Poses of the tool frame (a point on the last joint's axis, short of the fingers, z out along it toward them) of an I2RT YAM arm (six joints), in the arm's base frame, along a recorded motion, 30 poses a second.
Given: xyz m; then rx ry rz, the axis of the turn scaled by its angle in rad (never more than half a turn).
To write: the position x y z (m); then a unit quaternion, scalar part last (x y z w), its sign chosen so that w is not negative. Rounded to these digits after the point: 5 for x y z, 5 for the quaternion.
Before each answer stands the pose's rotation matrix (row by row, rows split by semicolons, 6 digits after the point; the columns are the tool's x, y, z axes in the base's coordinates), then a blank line. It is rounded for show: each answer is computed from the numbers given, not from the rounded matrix.
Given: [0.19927, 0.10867, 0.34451, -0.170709, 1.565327, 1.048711]
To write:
-0.304877 -0.624215 0.719309; 0.427776 0.585041 0.689010; -0.850915 0.517767 0.088659

[0.19927, 0.10867, 0.34451, -0.07318, 0.67105, 0.44958, 0.58498]
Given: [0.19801, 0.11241, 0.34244, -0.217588, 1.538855, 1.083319]
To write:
-0.300660 -0.665109 0.683545; 0.419174 0.551620 0.721117; -0.856678 0.503335 0.112946

[0.19801, 0.11241, 0.34244, -0.09324, 0.65942, 0.46422, 0.58393]
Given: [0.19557, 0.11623, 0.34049, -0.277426, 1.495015, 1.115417]
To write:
-0.281459 -0.715147 0.639801; 0.409623 0.513408 0.754070; -0.867750 0.474317 0.148437

[0.19557, 0.11623, 0.34049, -0.11905, 0.64157, 0.47867, 0.58745]
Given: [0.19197, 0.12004, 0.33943, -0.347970, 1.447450, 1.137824]
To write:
-0.253538 -0.765861 0.590910; 0.393345 0.476461 0.786298; -0.883741 0.431788 0.180447

[0.19197, 0.12004, 0.33943, -0.14963, 0.62241, 0.48927, 0.59232]
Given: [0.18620, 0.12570, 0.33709, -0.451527, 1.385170, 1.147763]
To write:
-0.204241 -0.826812 0.524087; 0.361318 0.433899 0.825337; -0.909799 0.357930 0.210122

[0.18620, 0.12570, 0.33709, -0.19477, 0.59750, 0.49509, 0.59995]
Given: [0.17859, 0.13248, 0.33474, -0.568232, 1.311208, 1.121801]
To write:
-0.121838 -0.879595 0.459857; 0.318191 0.404242 0.857521; -0.940165 0.250801 0.230627

[0.17859, 0.13248, 0.33474, -0.24662, 0.56909, 0.48688, 0.61503]
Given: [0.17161, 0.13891, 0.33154, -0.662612, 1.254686, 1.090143]
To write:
-0.049937 -0.910716 0.410003; 0.278796 0.381486 0.881329; -0.959051 0.158318 0.234854

[0.17161, 0.13891, 0.33154, -0.28884, 0.54694, 0.47521, 0.62578]
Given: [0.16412, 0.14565, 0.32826, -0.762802, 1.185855, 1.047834]
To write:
0.038543 -0.933489 0.356528; 0.238892 0.355054 0.903807; -0.970281 0.050336 0.236688

[0.16412, 0.14565, 0.32826, -0.33422, 0.51957, 0.45910, 0.63841]
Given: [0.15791, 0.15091, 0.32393, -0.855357, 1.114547, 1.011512]
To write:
0.123406 -0.945686 0.300748; 0.207892 0.320976 0.923989; -0.970336 -0.051502 0.236211

[0.15791, 0.15091, 0.32393, -0.37624, 0.49024, 0.44492, 0.64819]
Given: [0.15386, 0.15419, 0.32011, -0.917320, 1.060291, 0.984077]
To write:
0.185768 -0.947155 0.261512; 0.190264 0.295781 0.936116; -0.963997 -0.124144 0.235156

[0.15386, 0.15419, 0.32011, -0.40461, 0.46767, 0.43405, 0.65512]
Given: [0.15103, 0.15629, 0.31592, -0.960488, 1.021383, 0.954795]
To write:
0.235582 -0.942063 0.238787; 0.174831 0.282774 0.943119; -0.956000 -0.180434 0.231318

[0.15103, 0.15629, 0.31592, -0.42470, 0.45163, 0.42219, 0.66138]
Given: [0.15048, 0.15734, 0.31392, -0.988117, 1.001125, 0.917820]
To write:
0.275108 -0.931962 0.236139; 0.154486 0.285277 0.945913; -0.948920 -0.223748 0.222458

[0.15048, 0.15734, 0.31392, -0.43800, 0.44377, 0.40684, 0.66762]
